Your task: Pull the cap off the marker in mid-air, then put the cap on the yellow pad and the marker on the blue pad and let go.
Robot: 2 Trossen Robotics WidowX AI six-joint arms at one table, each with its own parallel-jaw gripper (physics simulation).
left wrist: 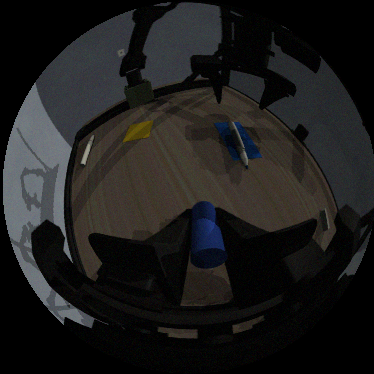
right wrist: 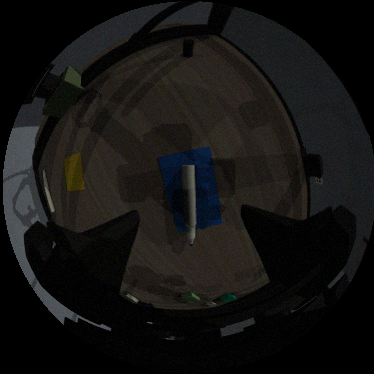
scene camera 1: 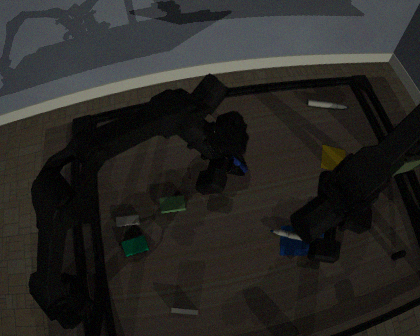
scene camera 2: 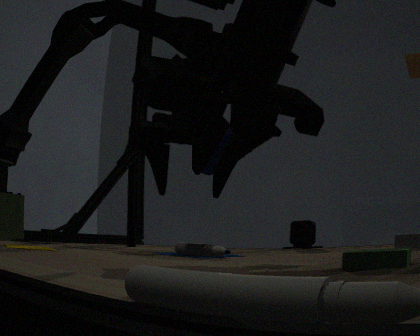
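Seen in the pictures: left gripper, fingertip midpoint: (left wrist: 202, 212) (right wrist: 144, 302) (scene camera 1: 244, 170) (scene camera 2: 205, 173); right gripper, fingertip midpoint: (left wrist: 240, 104) (right wrist: 190, 213) (scene camera 2: 189, 196); left arm's base, origin of the base link: (scene camera 1: 63, 300); right arm's base, origin of the base link: (left wrist: 135, 83).
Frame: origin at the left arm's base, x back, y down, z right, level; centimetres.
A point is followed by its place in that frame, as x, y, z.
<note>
The uncapped white marker (scene camera 1: 287, 234) {-48.7, 3.8, 27.3} (scene camera 2: 200, 249) {-50.6, 4.3, 28.2} (left wrist: 238, 140) {-50.3, 3.6, 29.1} (right wrist: 189, 195) {-51.3, 3.6, 31.9} lies flat on the blue pad (scene camera 1: 294, 249) {-47.3, 5.3, 31.1} (left wrist: 252, 150) {-46.5, 5.3, 29.6} (right wrist: 210, 190) {-48.4, 5.3, 33.4}, its tip beyond the pad's edge. My right gripper (scene camera 2: 189, 194) {-51.9, -3.5, 32.4} (left wrist: 240, 104) {-51.9, -3.5, 32.4} (right wrist: 190, 213) {-51.9, -3.5, 32.4} is open and empty above it; its fingers are hidden in scene camera 1. My left gripper (scene camera 1: 242, 169) {-51.5, -4.0, 10.5} (left wrist: 202, 212) {-51.5, -4.0, 10.5} is shut on the blue cap (scene camera 1: 240, 164) {-51.0, -6.8, 9.7} (scene camera 2: 218, 152) {-50.5, -5.6, 8.0} (left wrist: 205, 237) {-50.7, -8.0, 8.5}, high above the table. The yellow pad (scene camera 1: 332, 157) {-75.5, 5.3, 25.1} (scene camera 2: 30, 247) {-75.3, 5.3, 25.4} (left wrist: 138, 131) {-74.7, 5.3, 25.1} (right wrist: 74, 172) {-74.6, 5.3, 25.9} is bare, to the right of the cap in scene camera 1.
Another white marker (scene camera 1: 326, 104) {-89.8, 3.7, 14.5} (left wrist: 87, 150) {-89.0, 4.2, 14.0} (right wrist: 48, 190) {-89.6, 4.8, 15.0} lies near the back edge. Green blocks (scene camera 1: 172, 204) {-36.8, 3.9, 1.3} (scene camera 1: 135, 246) {-22.9, 3.9, 2.1} and a pale block (scene camera 1: 127, 220) {-26.2, 4.2, -4.2} lie at the left in scene camera 1. A thin pale block (scene camera 1: 184, 311) {-19.1, 3.2, 21.2} lies near the front. A green box (left wrist: 139, 94) {-86.5, 0.8, 40.2} (right wrist: 65, 92) {-85.0, 0.1, 42.0} is by the frame.
</note>
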